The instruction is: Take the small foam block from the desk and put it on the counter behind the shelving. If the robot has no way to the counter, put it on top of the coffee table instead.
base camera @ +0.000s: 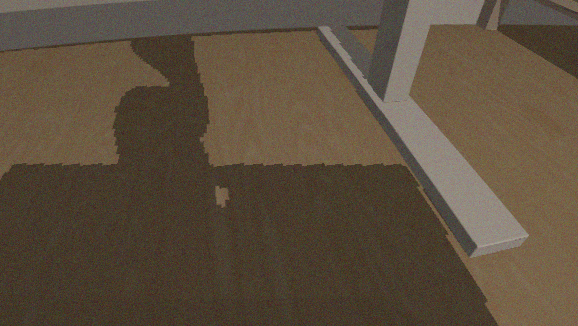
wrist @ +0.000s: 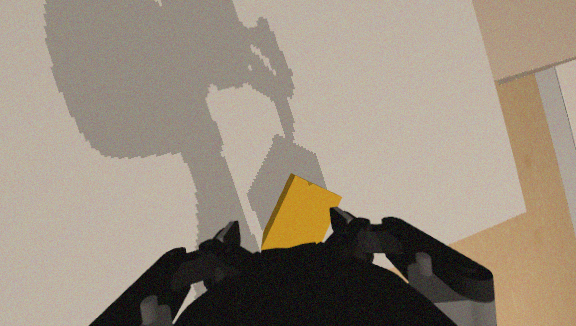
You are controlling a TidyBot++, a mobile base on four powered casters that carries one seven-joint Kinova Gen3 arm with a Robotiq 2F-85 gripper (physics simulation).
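Places are measured from the arm's base along level axes (x ahead, y right, z down), in metres.
Where they show: gripper, fingertip midpoint: (wrist: 285, 224).
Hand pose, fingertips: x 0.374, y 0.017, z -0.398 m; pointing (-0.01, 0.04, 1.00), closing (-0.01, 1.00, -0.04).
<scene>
After its pixels a point has its place.
The small foam block (wrist: 302, 212) @(y 0.038, x 0.373, z -0.369 m), a yellow block, lies on the pale desk top (wrist: 400, 125) @(y 0.209, x 0.463, z -0.324 m) in the wrist view, turned at a slant to the fingers. Its near end is hidden behind the gripper's body. My gripper (wrist: 285, 224) @(y 0.017, x 0.374, z -0.398 m) is open, with nothing held. The block shows between the fingertips, nearer the right one, which overlaps its right edge in the picture. The height of the fingers over the block is hard to tell. The counter, the shelving and the coffee table cannot be made out for certain.
In the base view, a pale desk leg (base camera: 407, 55) @(y 0.228, x 0.607, z 0.279 m) stands on a long foot (base camera: 450, 165) at the right, over the wooden floor (base camera: 260, 100) @(y -0.020, x 0.644, z 0.396 m). A grey wall base (base camera: 250, 15) @(y -0.056, x 1.014, z 0.356 m) runs along the back. In the wrist view, the desk's edge is at the right, with wooden floor beyond.
</scene>
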